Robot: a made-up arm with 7 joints. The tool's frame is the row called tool.
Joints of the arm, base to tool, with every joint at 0 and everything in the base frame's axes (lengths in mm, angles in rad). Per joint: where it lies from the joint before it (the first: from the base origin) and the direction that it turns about. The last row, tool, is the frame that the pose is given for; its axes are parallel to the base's.
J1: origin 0 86 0 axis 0 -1 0
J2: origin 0 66 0 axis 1 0 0
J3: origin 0 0 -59 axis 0 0 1
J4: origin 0 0 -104 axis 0 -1 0
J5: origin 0 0 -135 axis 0 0 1
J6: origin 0 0 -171 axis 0 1 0
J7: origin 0 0 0 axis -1 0 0
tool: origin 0 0 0
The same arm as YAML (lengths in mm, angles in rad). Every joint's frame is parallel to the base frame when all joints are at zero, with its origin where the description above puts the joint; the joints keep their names.
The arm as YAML. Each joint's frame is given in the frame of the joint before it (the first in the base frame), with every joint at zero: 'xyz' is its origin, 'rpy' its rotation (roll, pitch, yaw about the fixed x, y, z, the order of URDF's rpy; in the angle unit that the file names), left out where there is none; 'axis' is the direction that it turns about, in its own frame. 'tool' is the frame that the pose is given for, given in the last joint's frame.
units:
  length: mm
  angle: rad
joints:
  - name: J1
    type: revolute
    origin:
      xyz: [0.0, 86.0, 0.0]
    axis: [0.0, -1.0, 0.0]
  - name: J2
    type: revolute
    origin:
      xyz: [0.0, 66.0, 0.0]
    axis: [1.0, 0.0, 0.0]
  - name: J3
    type: revolute
    origin:
      xyz: [0.0, 0.0, -59.0]
    axis: [0.0, 0.0, 1.0]
  - name: J4
    type: revolute
    origin:
      xyz: [0.0, 0.0, -104.0]
    axis: [0.0, -1.0, 0.0]
  - name: J5
    type: revolute
    origin:
      xyz: [0.0, 0.0, -135.0]
    axis: [0.0, 0.0, 1.0]
  - name: J6
    type: revolute
    origin:
      xyz: [0.0, 0.0, -171.0]
    axis: [0.0, 1.0, 0.0]
  - name: J7
    type: revolute
    origin:
      xyz: [0.0, 0.0, 0.0]
    axis: [-1.0, 0.0, 0.0]
tool:
  origin:
    xyz: [0.0, 0.0, 0.0]

